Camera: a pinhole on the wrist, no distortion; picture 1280 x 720 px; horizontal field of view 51.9 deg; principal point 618.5 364.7 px. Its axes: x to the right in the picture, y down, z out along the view. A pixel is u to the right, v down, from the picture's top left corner.
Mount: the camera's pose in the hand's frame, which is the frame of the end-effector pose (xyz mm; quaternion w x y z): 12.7 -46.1 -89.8 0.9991 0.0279 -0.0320 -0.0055
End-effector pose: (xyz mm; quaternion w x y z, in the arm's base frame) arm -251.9 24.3 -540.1 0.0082 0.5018 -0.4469 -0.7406
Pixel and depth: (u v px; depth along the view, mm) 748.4 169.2 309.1
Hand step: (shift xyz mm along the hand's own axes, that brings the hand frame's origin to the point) 22.9 -109.5 217.6
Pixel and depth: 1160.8 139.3 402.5
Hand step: 151.8 -139.4 317.9
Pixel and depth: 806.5 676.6 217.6
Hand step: 30.2 -7.0 131.9
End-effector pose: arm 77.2 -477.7 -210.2 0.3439 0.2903 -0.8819 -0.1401
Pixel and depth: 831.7 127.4 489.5
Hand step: 59.6 -162.4 398.0
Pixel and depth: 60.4 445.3 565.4
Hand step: -262.7 -39.8 460.2
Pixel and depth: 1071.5 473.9 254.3
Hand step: 84.0 -40.2 170.3
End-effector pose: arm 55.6 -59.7 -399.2 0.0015 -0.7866 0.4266 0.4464
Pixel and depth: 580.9 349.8 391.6
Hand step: -23.7 -72.1 299.4
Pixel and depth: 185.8 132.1 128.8
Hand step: -38.1 -75.4 34.6
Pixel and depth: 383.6 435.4 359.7
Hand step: -74.3 -45.9 265.6
